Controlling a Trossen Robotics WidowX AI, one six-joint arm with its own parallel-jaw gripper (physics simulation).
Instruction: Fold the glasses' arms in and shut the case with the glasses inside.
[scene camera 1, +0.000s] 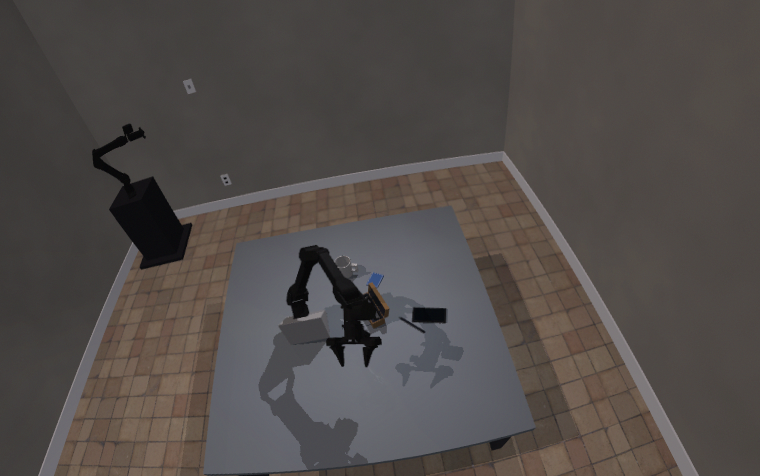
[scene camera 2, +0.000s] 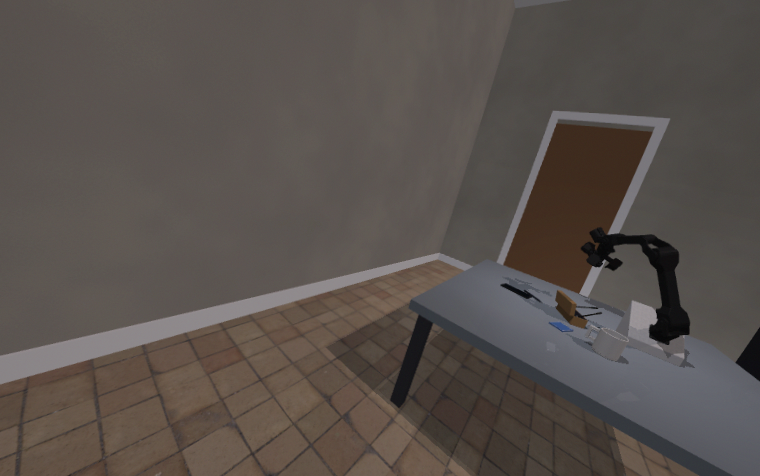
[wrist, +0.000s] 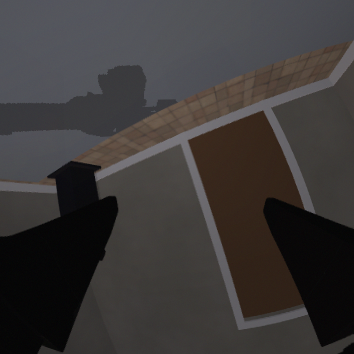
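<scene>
You'd see my gripper (scene camera 1: 354, 366) open and holding nothing. There's another look at my gripper (wrist: 191, 204), too.
</scene>
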